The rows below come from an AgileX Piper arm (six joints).
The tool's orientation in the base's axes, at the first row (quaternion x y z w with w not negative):
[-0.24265 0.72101 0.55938 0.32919]
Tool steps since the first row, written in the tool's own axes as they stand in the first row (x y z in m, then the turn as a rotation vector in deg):
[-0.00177 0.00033 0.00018 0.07 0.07 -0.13]
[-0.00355 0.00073 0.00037 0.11 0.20 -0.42]
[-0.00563 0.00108 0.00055 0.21 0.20 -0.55]
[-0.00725 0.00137 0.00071 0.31 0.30 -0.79]
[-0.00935 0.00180 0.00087 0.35 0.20 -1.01]
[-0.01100 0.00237 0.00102 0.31 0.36 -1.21]
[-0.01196 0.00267 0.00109 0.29 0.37 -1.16]
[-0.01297 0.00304 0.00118 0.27 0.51 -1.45]
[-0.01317 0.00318 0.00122 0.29 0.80 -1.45]
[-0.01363 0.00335 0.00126 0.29 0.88 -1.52]
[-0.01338 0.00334 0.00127 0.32 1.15 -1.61]
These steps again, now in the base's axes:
[0.00098 0.00023 0.00151 -0.12 -0.11 0.01]
[0.00191 0.00048 0.00306 -0.30 -0.35 0.11]
[0.00308 0.00070 0.00481 -0.40 -0.48 0.06]
[0.00399 0.00090 0.00618 -0.58 -0.68 0.09]
[0.00511 0.00113 0.00800 -0.58 -0.92 0.03]
[0.00583 0.00139 0.00958 -0.71 -1.07 0.19]
[0.00626 0.00152 0.01048 -0.69 -1.02 0.21]
[0.00669 0.00168 0.01146 -0.84 -1.27 0.36]
[0.00673 0.00175 0.01169 -1.06 -1.19 0.53]
[0.00692 0.00183 0.01214 -1.13 -1.24 0.59]
[0.00676 0.00184 0.01194 -1.37 -1.26 0.76]

